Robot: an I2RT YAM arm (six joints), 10 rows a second.
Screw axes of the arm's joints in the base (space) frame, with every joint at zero. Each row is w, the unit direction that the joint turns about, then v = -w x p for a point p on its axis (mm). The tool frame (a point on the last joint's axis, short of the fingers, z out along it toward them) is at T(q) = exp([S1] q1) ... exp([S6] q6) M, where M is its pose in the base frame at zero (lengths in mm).
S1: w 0 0 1 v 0.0 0.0 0.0
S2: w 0 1 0 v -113.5 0.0 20.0
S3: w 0 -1 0 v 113.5 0.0 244.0
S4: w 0 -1 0 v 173.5 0.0 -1.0
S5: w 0 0 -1 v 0.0 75.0 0.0
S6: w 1 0 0 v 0.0 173.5 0.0
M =
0 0 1 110.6
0 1 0 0.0
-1 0 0 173.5
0 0 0 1
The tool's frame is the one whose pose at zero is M.
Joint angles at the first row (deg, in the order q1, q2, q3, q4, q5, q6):
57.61, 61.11, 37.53, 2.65, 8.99, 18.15
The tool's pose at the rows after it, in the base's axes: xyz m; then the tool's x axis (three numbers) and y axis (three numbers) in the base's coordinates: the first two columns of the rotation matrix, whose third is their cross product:
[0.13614, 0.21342, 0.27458, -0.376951, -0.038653, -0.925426, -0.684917, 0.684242, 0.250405]
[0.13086, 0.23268, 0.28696, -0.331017, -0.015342, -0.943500, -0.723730, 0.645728, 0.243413]
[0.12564, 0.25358, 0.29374, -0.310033, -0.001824, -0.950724, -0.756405, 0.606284, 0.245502]
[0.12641, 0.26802, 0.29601, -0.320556, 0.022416, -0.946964, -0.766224, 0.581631, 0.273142]
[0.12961, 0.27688, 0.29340, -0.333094, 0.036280, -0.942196, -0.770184, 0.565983, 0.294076]
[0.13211, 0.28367, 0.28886, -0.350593, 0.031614, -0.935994, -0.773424, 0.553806, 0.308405]
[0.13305, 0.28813, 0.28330, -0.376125, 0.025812, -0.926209, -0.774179, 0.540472, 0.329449]
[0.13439, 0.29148, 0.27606, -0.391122, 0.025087, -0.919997, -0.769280, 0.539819, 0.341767]
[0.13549, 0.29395, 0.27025, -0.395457, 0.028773, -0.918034, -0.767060, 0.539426, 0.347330]
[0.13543, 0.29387, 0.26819, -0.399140, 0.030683, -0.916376, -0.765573, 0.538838, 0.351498]
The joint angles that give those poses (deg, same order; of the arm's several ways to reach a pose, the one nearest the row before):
58.71, 62.94, 39.46, 6.75, 8.90, 17.80
61.99, 65.88, 42.40, 10.27, 10.14, 16.83
64.98, 69.61, 45.29, 13.21, 10.70, 16.57
65.97, 72.77, 47.37, 15.50, 10.23, 17.87
66.00, 75.16, 48.22, 17.58, 9.31, 18.86
65.96, 77.11, 48.82, 18.41, 8.24, 19.67
66.01, 78.46, 48.90, 18.91, 7.07, 20.91
66.01, 79.78, 48.46, 20.19, 6.86, 21.73
66.01, 80.87, 47.93, 21.83, 6.85, 22.07
66.01, 81.01, 47.57, 22.32, 6.81, 22.32

